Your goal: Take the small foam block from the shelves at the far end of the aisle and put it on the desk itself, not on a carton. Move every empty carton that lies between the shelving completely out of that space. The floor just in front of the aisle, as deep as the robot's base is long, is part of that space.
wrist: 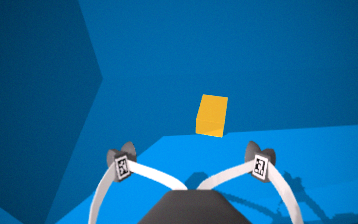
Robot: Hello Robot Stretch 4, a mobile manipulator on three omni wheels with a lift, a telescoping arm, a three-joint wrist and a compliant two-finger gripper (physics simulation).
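Places are measured from the robot's base along level axes (x ahead, y left, z up), in millimetres.
Pixels of known places: hand, tool point: (190, 157).
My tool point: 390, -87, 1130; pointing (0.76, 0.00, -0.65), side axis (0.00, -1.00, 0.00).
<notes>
Behind a point stands the place of what it marks, as x, y, z.
The small foam block (212, 115) {588, -138, 1007} is yellow-orange and stands on a bright blue shelf board, close to the dark blue panel behind it, a little right of the middle of the wrist view. My gripper (191, 162) {390, -87, 1130} is open, its two dark fingertips wide apart. The block shows beyond the fingertips and above them in the view, right of the midline between them, and neither finger touches it. No carton and no desk show in this view.
The blue shelf board (320, 150) {526, -361, 962} runs across the lower part of the view, with the gripper's shadow on it. A dark blue side panel (40, 90) {532, 165, 1120} stands at the left. A blue back panel (280, 60) {848, -374, 996} rises behind the block.
</notes>
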